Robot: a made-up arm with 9 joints. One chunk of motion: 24 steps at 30 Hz.
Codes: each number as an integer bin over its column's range. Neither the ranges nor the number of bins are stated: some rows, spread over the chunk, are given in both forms.
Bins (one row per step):
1: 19 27 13 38 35 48 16 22 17
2: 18 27 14 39 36 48 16 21 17
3: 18 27 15 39 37 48 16 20 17
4: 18 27 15 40 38 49 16 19 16
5: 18 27 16 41 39 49 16 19 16
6: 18 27 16 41 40 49 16 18 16
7: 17 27 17 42 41 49 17 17 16
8: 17 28 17 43 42 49 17 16 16
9: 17 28 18 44 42 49 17 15 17
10: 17 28 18 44 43 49 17 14 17
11: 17 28 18 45 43 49 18 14 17
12: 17 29 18 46 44 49 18 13 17
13: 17 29 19 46 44 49 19 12 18
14: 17 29 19 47 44 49 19 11 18
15: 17 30 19 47 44 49 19 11 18
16: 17 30 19 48 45 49 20 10 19
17: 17 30 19 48 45 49 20 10 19
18: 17 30 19 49 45 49 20 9 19
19: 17 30 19 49 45 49 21 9 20
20: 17 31 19 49 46 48 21 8 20
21: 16 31 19 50 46 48 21 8 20
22: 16 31 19 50 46 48 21 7 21
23: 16 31 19 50 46 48 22 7 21
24: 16 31 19 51 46 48 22 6 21
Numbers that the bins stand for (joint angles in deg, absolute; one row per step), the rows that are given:
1: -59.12 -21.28 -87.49 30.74 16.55 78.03 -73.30 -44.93 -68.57
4: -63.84 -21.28 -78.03 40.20 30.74 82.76 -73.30 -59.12 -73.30
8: -68.57 -16.55 -68.57 54.39 49.66 82.76 -68.57 -73.30 -73.30
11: -68.57 -16.55 -63.84 63.84 54.39 82.76 -63.84 -82.76 -68.57
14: -68.57 -11.82 -59.12 73.30 59.12 82.76 -59.12 -96.95 -63.84
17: -68.57 -7.09 -59.12 78.03 63.84 82.76 -54.39 -101.68 -59.12
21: -73.30 -2.36 -59.12 87.49 68.57 78.03 -49.66 -111.14 -54.39
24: -73.30 -2.36 -59.12 92.22 68.57 78.03 -44.93 -120.59 -49.66
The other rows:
2: -63.84 -21.28 -82.76 35.47 21.28 78.03 -73.30 -49.66 -68.57
3: -63.84 -21.28 -78.03 35.47 26.01 78.03 -73.30 -54.39 -68.57
5: -63.84 -21.28 -73.30 44.93 35.47 82.76 -73.30 -59.12 -73.30
6: -63.84 -21.28 -73.30 44.93 40.20 82.76 -73.30 -63.84 -73.30
7: -68.57 -21.28 -68.57 49.66 44.93 82.76 -68.57 -68.57 -73.30
9: -68.57 -16.55 -63.84 59.12 49.66 82.76 -68.57 -78.03 -68.57
10: -68.57 -16.55 -63.84 59.12 54.39 82.76 -68.57 -82.76 -68.57
12: -68.57 -11.82 -63.84 68.57 59.12 82.76 -63.84 -87.49 -68.57
13: -68.57 -11.82 -59.12 68.57 59.12 82.76 -59.12 -92.22 -63.84
15: -68.57 -7.09 -59.12 73.30 59.12 82.76 -59.12 -96.95 -63.84
16: -68.57 -7.09 -59.12 78.03 63.84 82.76 -54.39 -101.68 -59.12
18: -68.57 -7.09 -59.12 82.76 63.84 82.76 -54.39 -106.41 -59.12
19: -68.57 -7.09 -59.12 82.76 63.84 82.76 -49.66 -106.41 -54.39
20: -68.57 -2.36 -59.12 82.76 68.57 78.03 -49.66 -111.14 -54.39
22: -73.30 -2.36 -59.12 87.49 68.57 78.03 -49.66 -115.87 -49.66
23: -73.30 -2.36 -59.12 87.49 68.57 78.03 -44.93 -115.87 -49.66

